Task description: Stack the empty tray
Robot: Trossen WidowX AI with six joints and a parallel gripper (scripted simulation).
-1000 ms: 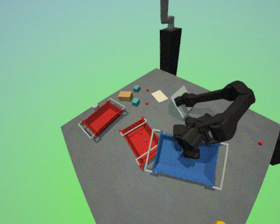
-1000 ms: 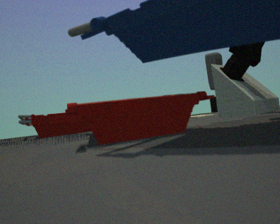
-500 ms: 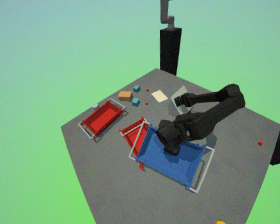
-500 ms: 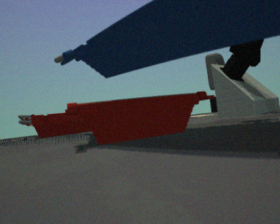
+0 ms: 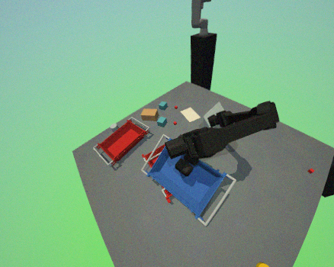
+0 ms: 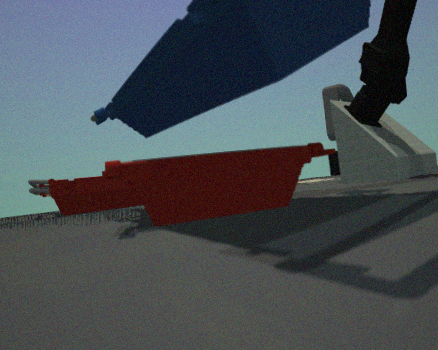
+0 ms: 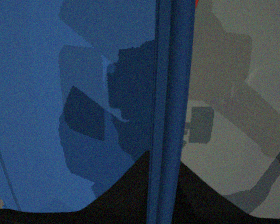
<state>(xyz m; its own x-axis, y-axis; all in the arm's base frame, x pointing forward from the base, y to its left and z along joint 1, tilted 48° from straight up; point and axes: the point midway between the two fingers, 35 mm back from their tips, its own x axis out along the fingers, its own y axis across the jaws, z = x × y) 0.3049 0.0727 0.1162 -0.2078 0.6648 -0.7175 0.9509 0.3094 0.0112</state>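
Now: the blue tray 80 mm ahead of my gripper tip and 20 mm to the left of it. Also, from my gripper tip: grey cylinder 640 mm to the right, 220 mm ahead, 140 mm below; then cream sheet 370 mm to the right, 330 mm behind, 170 mm below; then orange box 580 mm to the right, 140 mm below, 80 mm behind.
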